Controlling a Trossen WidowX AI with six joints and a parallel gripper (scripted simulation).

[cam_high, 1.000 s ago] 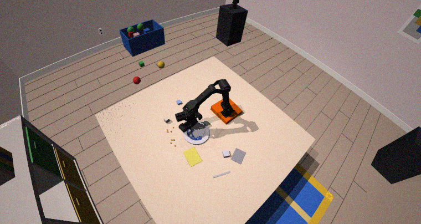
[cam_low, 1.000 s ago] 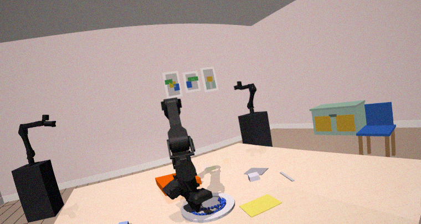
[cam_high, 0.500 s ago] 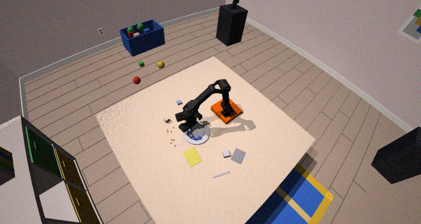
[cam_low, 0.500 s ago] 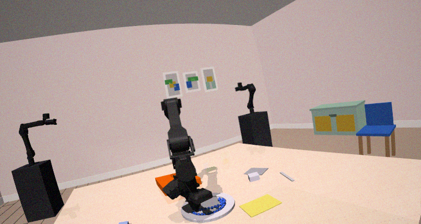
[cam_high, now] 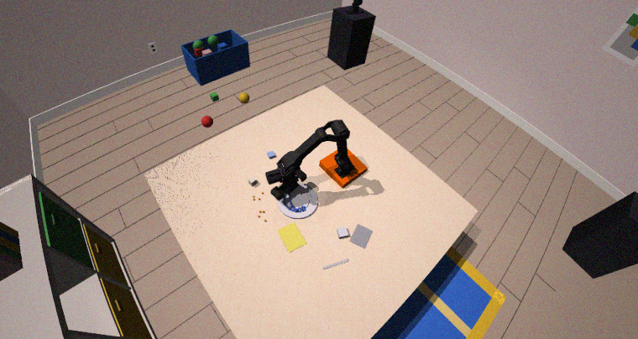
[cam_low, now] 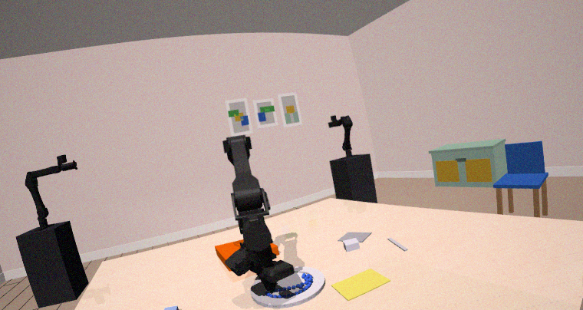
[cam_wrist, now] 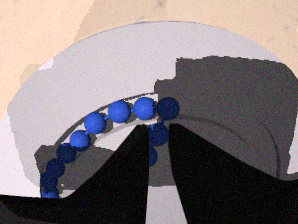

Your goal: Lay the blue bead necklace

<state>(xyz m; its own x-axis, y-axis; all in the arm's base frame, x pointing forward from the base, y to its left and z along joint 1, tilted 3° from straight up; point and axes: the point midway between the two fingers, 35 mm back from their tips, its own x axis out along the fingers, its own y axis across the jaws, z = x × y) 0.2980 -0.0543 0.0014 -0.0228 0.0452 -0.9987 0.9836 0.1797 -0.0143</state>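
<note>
Now: gripper tip 20 mm past the round bead board, 50 mm to the right of it and 10 mm above it. Also, from my gripper tip: yellow sheet: 110 mm ahead, 190 mm to the left, 10 mm below; pale cube: 120 mm ahead, 160 mm to the right; blue cube: 50 mm behind, 260 mm to the right, 10 mm below.
</note>
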